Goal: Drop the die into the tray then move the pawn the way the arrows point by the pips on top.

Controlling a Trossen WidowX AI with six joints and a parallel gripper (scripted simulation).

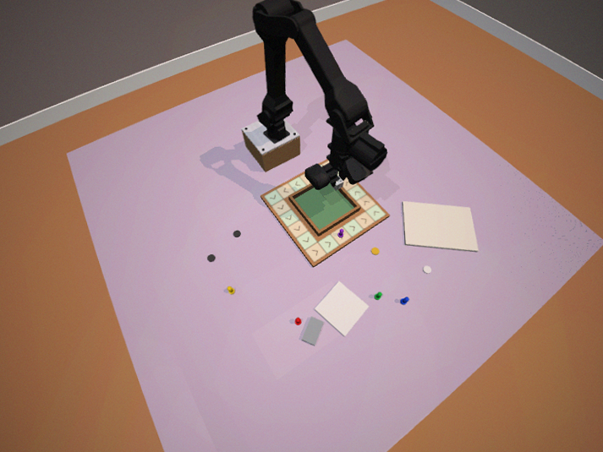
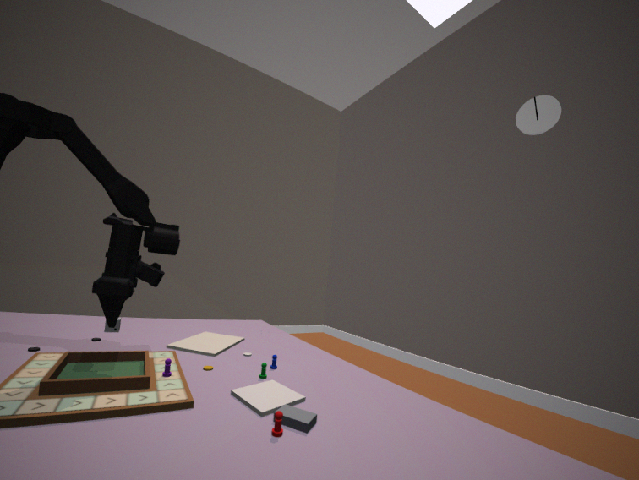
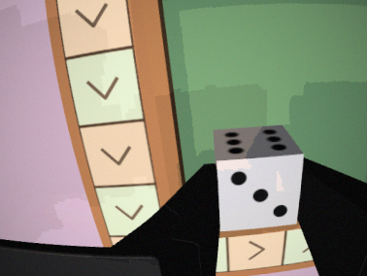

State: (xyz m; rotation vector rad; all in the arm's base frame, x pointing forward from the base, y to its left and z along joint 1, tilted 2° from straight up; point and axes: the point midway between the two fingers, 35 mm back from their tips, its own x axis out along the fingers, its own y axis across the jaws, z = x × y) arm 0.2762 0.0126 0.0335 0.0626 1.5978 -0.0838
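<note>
Now: gripper tip 100 mm short of the purple pawn, 70 mm to the left of it and 70 mm above it. From my gripper tip the other things lie so: white die: right at my gripper tip; green dice tray: 90 mm below, 40 mm to the right, 10 mm behind; yellow disc: 200 mm ahead, 90 mm below, 20 mm to the right.
</note>
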